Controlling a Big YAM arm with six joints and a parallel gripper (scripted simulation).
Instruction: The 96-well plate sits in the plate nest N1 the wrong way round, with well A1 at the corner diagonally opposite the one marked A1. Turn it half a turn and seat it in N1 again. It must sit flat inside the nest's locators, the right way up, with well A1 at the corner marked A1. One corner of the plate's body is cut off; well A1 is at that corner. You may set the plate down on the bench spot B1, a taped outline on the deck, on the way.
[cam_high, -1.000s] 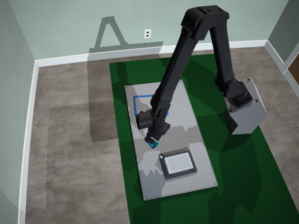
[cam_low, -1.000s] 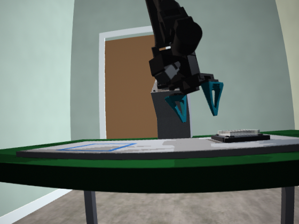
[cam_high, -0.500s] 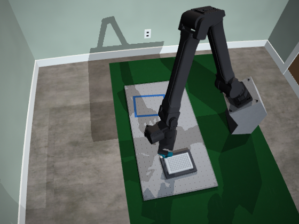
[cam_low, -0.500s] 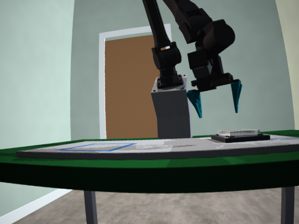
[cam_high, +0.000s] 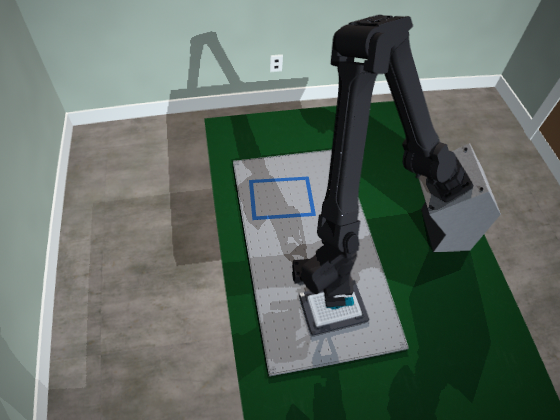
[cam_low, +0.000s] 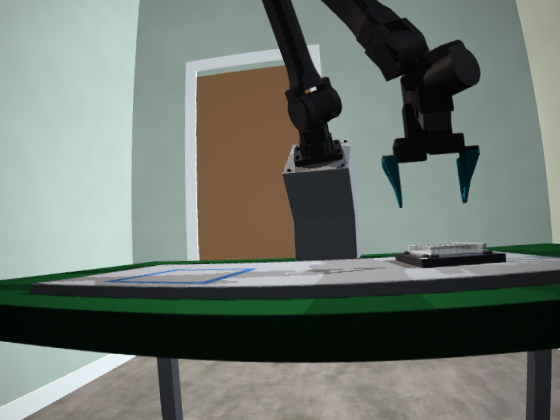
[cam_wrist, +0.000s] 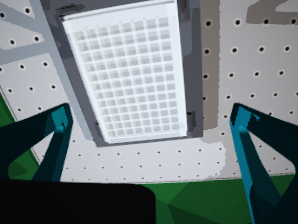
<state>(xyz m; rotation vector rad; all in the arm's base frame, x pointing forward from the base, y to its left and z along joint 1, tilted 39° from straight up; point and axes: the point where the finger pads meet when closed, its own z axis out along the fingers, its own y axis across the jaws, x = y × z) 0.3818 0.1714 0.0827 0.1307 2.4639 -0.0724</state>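
The 96-well plate is 80 mm below my hand, 20 mm to the left of it and 20 mm behind it. From my hand the other things lie so: plate nest N1: 90 mm below, 20 mm to the left, 20 mm behind; A1 label: 80 mm below, 60 mm ahead, 40 mm to the right.
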